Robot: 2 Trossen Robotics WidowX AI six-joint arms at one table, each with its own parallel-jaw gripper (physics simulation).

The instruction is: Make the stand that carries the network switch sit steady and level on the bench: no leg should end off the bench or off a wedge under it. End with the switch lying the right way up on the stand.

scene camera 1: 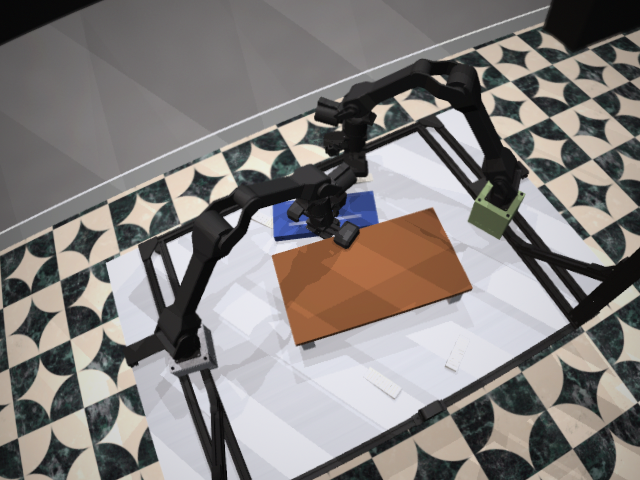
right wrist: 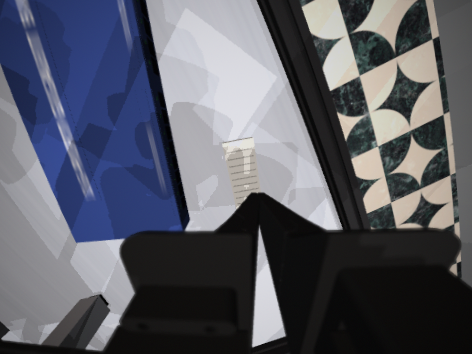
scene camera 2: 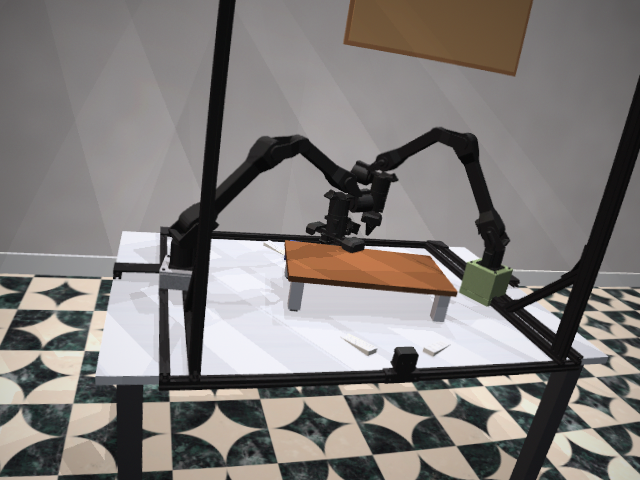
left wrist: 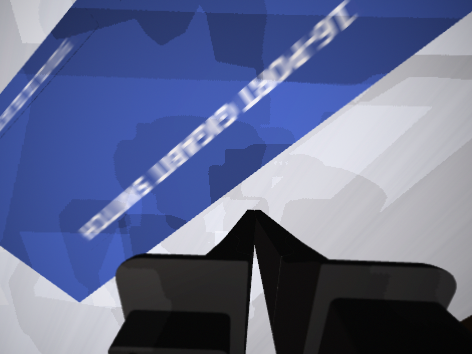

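Observation:
The stand, a brown board on grey legs, stands on the bench; whether it is level and all its feet touch is unclear. A grey leg shows in the right wrist view. The blue switch lies on the bench behind the stand, its lettering upward. White wedges lie in front; another wedge lies behind the switch. My left gripper is shut and empty above the switch's near side. My right gripper is shut and empty above the rear wedge.
Another white wedge lies by the switch's left end. A black frame bar runs along the rear of the bench. The green base of the right arm stands right of the stand. The two wrists are close together.

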